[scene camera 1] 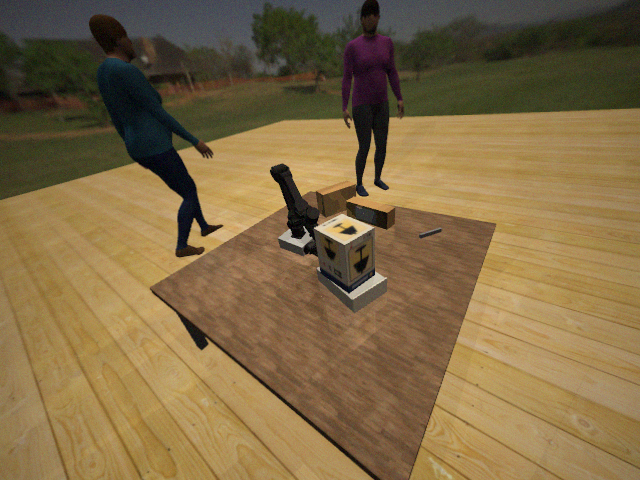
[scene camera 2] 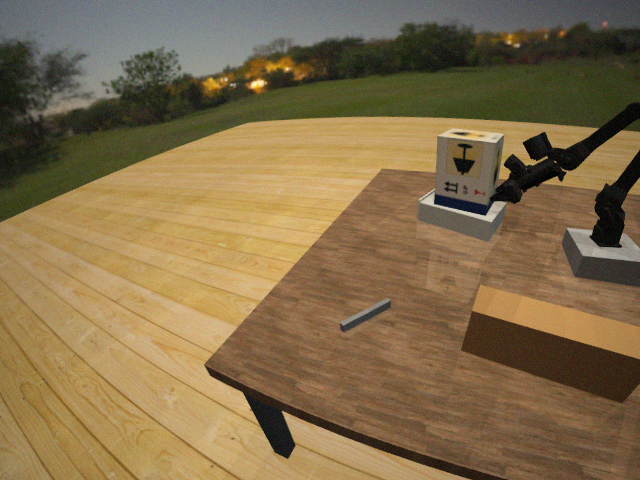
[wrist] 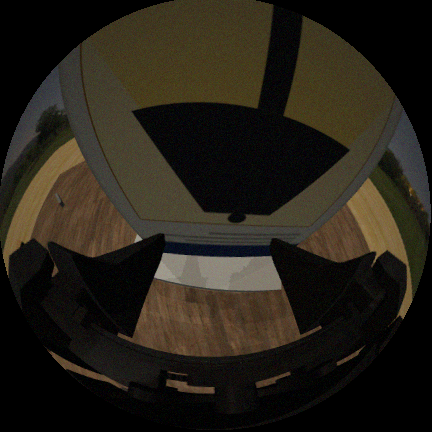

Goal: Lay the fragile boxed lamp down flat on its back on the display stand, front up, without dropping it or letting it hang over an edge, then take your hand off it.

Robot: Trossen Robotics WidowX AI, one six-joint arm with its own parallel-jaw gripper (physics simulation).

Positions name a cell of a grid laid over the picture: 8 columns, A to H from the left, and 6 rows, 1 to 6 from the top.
Scene:
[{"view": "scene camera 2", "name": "gripper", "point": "G3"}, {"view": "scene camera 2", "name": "boxed lamp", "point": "F3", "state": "gripped by the gripper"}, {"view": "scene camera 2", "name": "display stand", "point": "G3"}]

